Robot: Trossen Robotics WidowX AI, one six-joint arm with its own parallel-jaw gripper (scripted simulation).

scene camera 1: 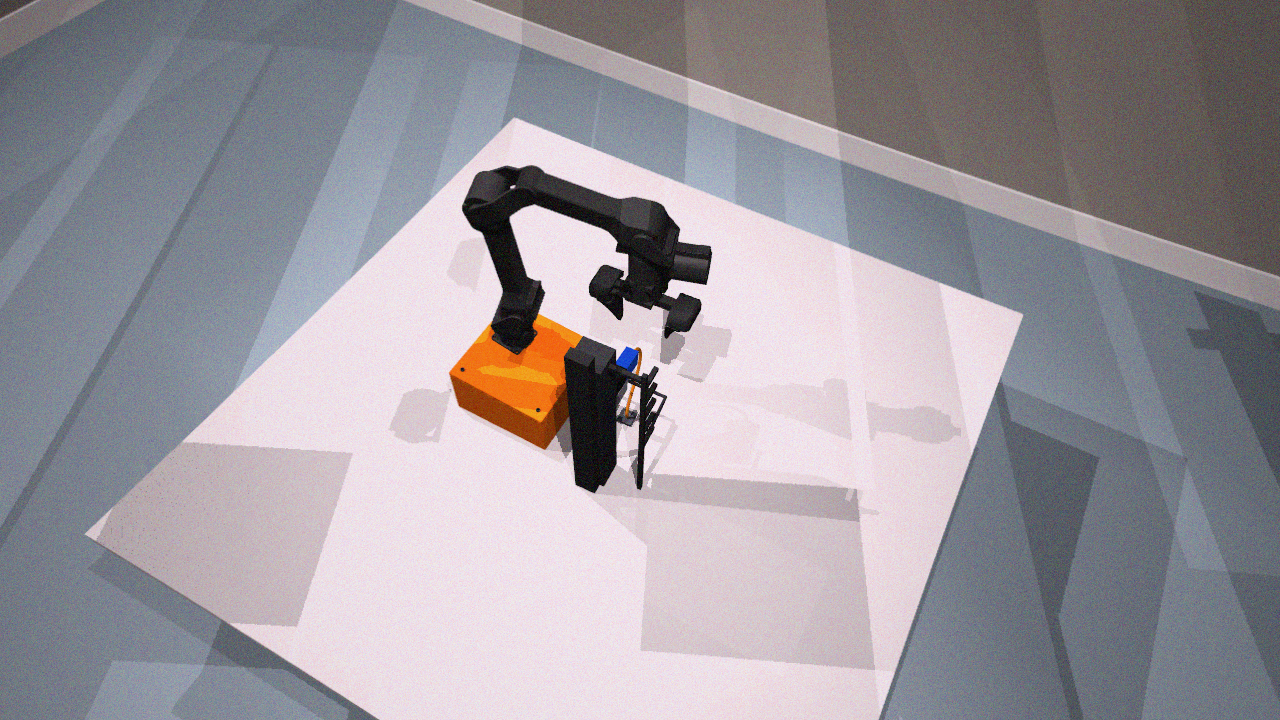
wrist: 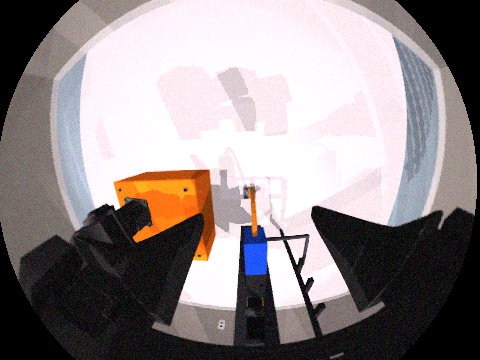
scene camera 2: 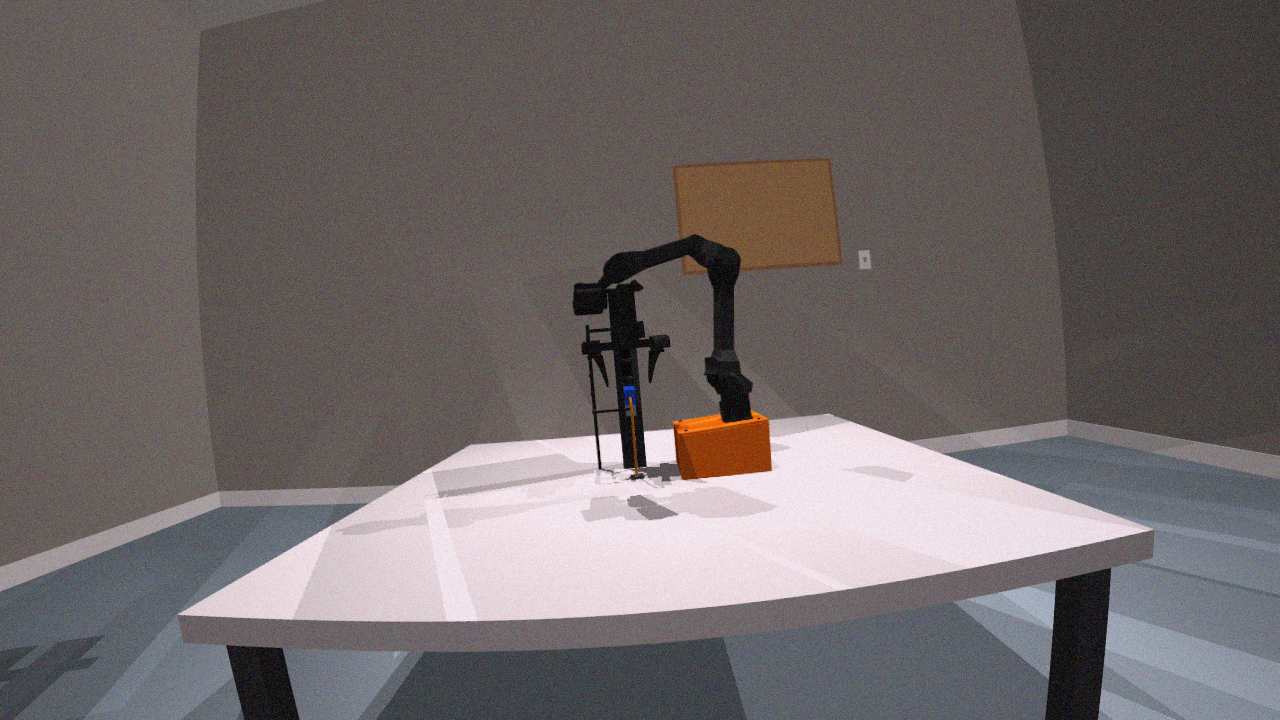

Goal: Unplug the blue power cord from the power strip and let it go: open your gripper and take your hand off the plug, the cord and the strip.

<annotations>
my gripper: scene camera 1 643, 327; wrist; scene camera 2
same spot on my gripper: (scene camera 2: 654, 353) = (wrist: 108, 244)
</annotations>
